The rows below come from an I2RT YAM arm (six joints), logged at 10 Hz.
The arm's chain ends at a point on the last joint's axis. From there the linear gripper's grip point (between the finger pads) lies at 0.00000 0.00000 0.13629 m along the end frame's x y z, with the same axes.
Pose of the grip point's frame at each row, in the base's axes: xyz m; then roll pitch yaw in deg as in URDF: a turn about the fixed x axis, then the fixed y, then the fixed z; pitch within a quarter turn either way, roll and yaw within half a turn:
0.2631 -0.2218 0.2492 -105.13 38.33 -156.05
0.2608 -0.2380 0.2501 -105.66 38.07 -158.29
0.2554 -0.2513 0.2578 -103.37 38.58 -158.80
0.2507 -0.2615 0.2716 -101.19 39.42 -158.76
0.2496 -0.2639 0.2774 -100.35 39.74 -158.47
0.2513 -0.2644 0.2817 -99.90 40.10 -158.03
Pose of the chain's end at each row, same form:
0.1895 -0.1105 0.2771 -105.13 38.33 -156.05
0.1912 -0.1245 0.2791 -105.66 38.07 -158.29
0.1891 -0.1348 0.2824 -103.37 38.58 -158.80
0.1866 -0.1430 0.2920 -101.19 39.42 -158.76
0.1858 -0.1449 0.2962 -100.35 39.74 -158.47
0.1871 -0.1455 0.2996 -99.90 40.10 -158.03

